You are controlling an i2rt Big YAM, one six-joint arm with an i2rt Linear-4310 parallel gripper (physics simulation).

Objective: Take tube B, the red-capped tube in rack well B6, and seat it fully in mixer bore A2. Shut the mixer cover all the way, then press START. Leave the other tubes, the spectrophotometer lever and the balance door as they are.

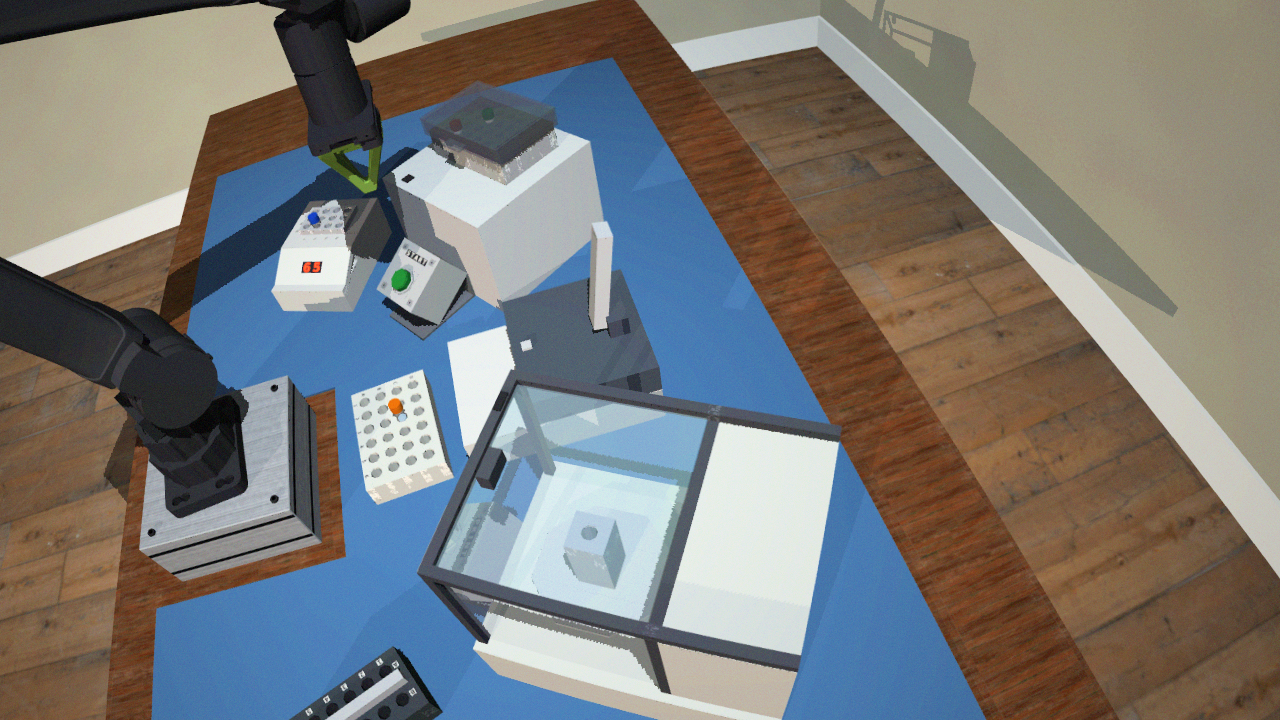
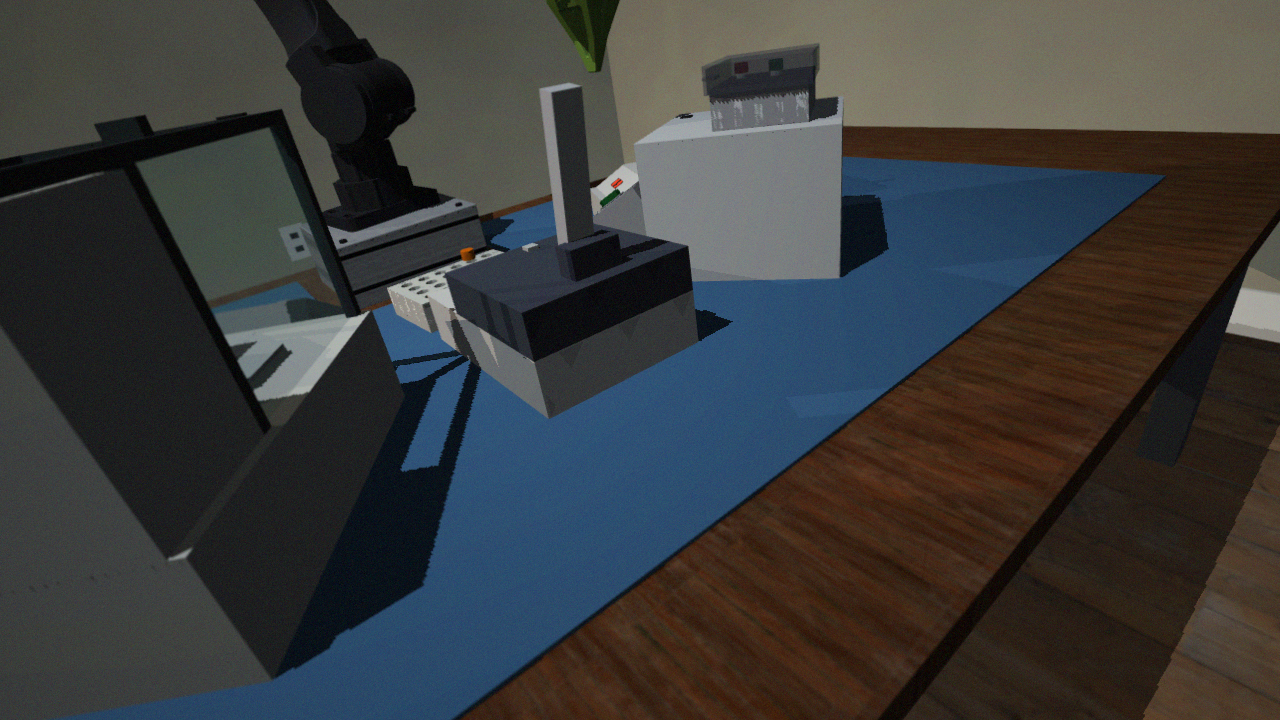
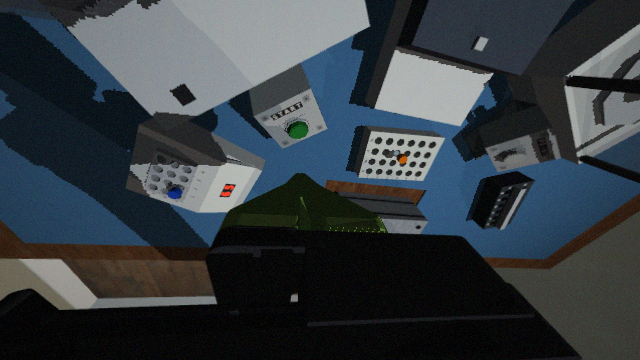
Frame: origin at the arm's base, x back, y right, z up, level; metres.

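Seen in the pictures: gripper, between the fingertips: [image 1: 370,190] [image 2: 594,72] [image 3: 299,181]; arm's base, origin of its link: [image 1: 207,458] [image 2: 384,213].
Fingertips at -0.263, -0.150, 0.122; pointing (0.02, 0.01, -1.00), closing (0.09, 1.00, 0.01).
Pixels of each thing's top centre, then the offset from my fingertips to it, as dx, dy, dz.
- white mixer, centre of its top: [image 2: 698,62] [image 1: 443,140] -0.092, -0.052, -0.005
- translucent mixer cover, centre of its top: [image 2: 758,54] [image 1: 481,114] -0.144, -0.078, -0.005
- green START button, centre of its top: [image 2: 609,190] [image 1: 399,273] [image 3: 297,132] +0.008, -0.002, -0.120
- heater block with a blue-capped tube, centre of its top: [image 1: 312,215] [image 3: 173,195] +0.095, -0.167, -0.108
- white rack, centre of its top: [image 1: 395,427] [image 2: 460,273] [image 3: 399,158] +0.066, +0.172, -0.165
- orange-capped tube, centre of its top: [image 1: 394,403] [image 2: 466,250] [image 3: 403,160] +0.056, +0.163, -0.141
- spectrophotometer's post, centre of its top: [image 2: 552,86] [image 1: 591,231] -0.174, +0.195, +0.005
- glass balance, centre of its top: [image 1: 565,480] [image 2: 48,131] -0.066, +0.430, +0.027
My gripper [image 1: 369,187] [image 2: 592,68] [image 3: 299,181] is shut with nothing between its green fingers. It hangs in the air above the near side of the white mixer [image 1: 456,201] [image 2: 742,205] [image 3: 225,45], near the START box. The translucent mixer cover [image 1: 519,116] [image 2: 759,65] lies down over the mixer block and looks shut. Through it show the red cap [image 1: 455,124] [image 2: 741,67] of tube B and a green cap [image 1: 487,113] [image 2: 776,64]. The exact bore and seating depth cannot be made out. The green START button [image 1: 401,279] [image 3: 298,130] faces up on its sloped box, apart from the fingers.
A heater block with a blue-capped tube [image 1: 313,217] [image 3: 174,193] stands beside the START box. The white rack [image 1: 411,480] [image 3: 400,133] holds an orange-capped tube [image 1: 394,405] [image 3: 402,159]. The spectrophotometer's post [image 1: 599,277] [image 2: 568,170] rises near the glass balance [image 1: 751,537].
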